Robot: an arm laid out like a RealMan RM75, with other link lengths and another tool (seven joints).
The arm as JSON. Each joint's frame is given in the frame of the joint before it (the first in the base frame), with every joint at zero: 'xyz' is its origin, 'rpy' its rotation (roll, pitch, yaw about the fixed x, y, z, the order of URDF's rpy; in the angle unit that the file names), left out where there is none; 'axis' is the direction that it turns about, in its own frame. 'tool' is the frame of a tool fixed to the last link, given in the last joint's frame.
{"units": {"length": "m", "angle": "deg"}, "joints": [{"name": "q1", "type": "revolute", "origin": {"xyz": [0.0, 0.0, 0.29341]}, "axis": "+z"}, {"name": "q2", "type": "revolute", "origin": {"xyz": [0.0, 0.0, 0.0]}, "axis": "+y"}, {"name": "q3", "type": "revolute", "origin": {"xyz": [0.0, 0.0, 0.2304]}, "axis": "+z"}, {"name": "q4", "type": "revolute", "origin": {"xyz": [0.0, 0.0, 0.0]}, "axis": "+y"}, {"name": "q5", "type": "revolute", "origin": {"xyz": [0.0, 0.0, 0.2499]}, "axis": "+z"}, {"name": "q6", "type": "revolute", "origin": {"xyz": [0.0, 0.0, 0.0]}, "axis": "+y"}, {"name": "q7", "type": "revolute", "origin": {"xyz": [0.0, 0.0, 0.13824]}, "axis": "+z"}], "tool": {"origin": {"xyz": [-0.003, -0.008, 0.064], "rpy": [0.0, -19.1, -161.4]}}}
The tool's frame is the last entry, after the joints.
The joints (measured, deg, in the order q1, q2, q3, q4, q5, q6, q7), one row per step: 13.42, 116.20, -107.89, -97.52, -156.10, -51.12, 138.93; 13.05, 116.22, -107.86, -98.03, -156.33, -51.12, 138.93; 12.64, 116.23, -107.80, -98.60, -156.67, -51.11, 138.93; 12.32, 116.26, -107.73, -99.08, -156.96, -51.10, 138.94; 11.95, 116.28, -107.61, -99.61, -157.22, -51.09, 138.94; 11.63, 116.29, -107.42, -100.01, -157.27, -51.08, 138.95; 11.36, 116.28, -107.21, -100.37, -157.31, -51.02, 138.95; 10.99, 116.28, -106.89, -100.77, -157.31, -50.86, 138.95; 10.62, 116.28, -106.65, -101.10, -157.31, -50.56, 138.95; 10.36, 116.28, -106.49, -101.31, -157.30, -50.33, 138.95; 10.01, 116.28, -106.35, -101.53, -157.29, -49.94, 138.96; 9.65, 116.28, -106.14, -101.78, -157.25, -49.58, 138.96; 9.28, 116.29, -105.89, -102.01, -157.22, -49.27, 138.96; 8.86, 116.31, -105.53, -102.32, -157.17, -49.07, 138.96; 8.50, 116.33, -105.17, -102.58, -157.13, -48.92, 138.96; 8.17, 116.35, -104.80, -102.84, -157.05, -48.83, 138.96; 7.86, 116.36, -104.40, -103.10, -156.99, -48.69, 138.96; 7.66, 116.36, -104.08, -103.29, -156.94, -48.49, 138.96; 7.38, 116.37, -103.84, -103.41, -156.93, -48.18, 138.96
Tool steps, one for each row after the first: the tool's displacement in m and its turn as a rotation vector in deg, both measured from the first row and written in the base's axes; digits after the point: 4 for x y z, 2 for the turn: -0.0005, -0.0004, 0.0018, 0.30, 0.03, 0.10; -0.0008, -0.0006, 0.0042, 0.71, -0.01, 0.23; -0.0012, -0.0007, 0.0063, 1.08, -0.02, 0.34; -0.0016, -0.0008, 0.0088, 1.49, 0.01, 0.43; -0.0016, -0.0007, 0.0110, 1.83, 0.17, 0.38; -0.0017, -0.0004, 0.0134, 2.20, 0.32, 0.36; -0.0014, 0.0002, 0.0166, 2.73, 0.60, 0.29; -0.0012, 0.0008, 0.0193, 3.25, 0.90, 0.27; -0.0011, 0.0012, 0.0212, 3.62, 1.11, 0.25; -0.0008, 0.0016, 0.0232, 4.07, 1.41, 0.25; -0.0004, 0.0022, 0.0256, 4.57, 1.72, 0.22; 0.0004, 0.0027, 0.0281, 5.07, 2.01, 0.12; 0.0015, 0.0033, 0.0313, 5.61, 2.30, -0.08; 0.0026, 0.0038, 0.0343, 6.12, 2.55, -0.29; 0.0037, 0.0043, 0.0372, 6.57, 2.79, -0.52; 0.0047, 0.0051, 0.0405, 7.10, 3.04, -0.71; 0.0051, 0.0059, 0.0432, 7.57, 3.26, -0.77; 0.0061, 0.0065, 0.0455, 8.04, 3.46, -0.86
